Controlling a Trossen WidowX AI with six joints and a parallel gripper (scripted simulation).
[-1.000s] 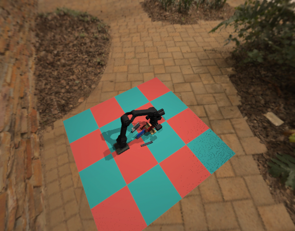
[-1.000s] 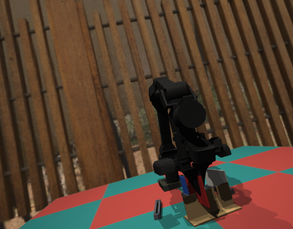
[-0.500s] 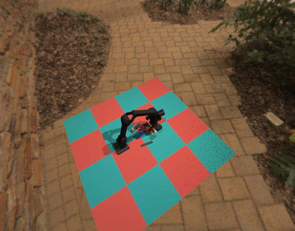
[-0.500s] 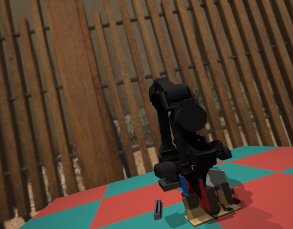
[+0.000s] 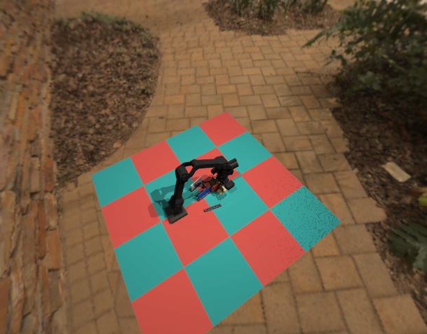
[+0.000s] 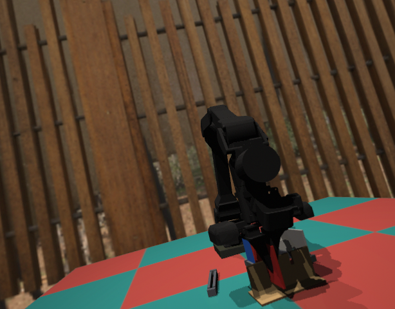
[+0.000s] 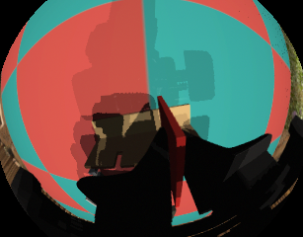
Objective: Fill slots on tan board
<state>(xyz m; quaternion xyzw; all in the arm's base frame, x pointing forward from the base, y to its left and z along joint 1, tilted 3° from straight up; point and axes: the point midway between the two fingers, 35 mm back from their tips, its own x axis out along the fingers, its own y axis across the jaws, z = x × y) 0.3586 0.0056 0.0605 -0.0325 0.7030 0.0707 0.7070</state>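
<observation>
My gripper tip is now 3 cm past the tan board, 2 cm to the right of it and 2 cm above it. Round my gripper tip: blue board (14 cm behind, 1 cm to the left, 2 cm below); red board (2 cm behind); grey board (16 cm behind, 10 cm to the left, 2 cm below).
</observation>
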